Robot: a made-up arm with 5 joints.
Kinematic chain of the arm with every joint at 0, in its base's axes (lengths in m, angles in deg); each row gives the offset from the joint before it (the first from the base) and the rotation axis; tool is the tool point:
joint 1: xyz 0 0 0.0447 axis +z
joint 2: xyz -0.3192 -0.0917 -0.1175 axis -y
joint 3: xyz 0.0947 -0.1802 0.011 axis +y
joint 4: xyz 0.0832 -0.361 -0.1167 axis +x
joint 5: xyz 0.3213 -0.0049 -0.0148 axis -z
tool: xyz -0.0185 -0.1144 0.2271
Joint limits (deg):
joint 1: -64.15..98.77
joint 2: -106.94..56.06
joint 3: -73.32..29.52
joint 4: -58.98..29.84
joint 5: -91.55..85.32
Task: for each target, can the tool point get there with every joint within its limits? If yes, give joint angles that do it. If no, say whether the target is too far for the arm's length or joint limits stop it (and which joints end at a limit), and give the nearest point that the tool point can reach.
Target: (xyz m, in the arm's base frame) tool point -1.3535 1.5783 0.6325
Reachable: no: too far | nearest point -0.8471 0.3439 0.3527 | short by 1.363 m
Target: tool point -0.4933 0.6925 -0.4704
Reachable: no: joint limits stop it (at a limit: joint 1, joint 2, joint 3, joint 4, joint 5) | nearest point -0.7230 0.4340 -0.5317 | short by 0.351 m
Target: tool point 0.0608 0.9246 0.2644
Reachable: no: joint limits stop it (at a limit: joint 1, joint 4, joint 5) | nearest point 0.4143 0.3407 0.0905 | short by 0.704 m
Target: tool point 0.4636 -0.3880 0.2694
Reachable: yes | joints 63.66 26.17 -27.66 -20.69 67.38
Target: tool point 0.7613 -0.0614 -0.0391
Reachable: yes | joints 70.83 -31.87 -28.02 -3.59 -16.37
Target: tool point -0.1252 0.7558 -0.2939
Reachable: no: joint limits stop it (at a limit: joint 1, joint 4, joint 5) | nearest point 0.4128 0.3503 -0.1955 | short by 0.681 m
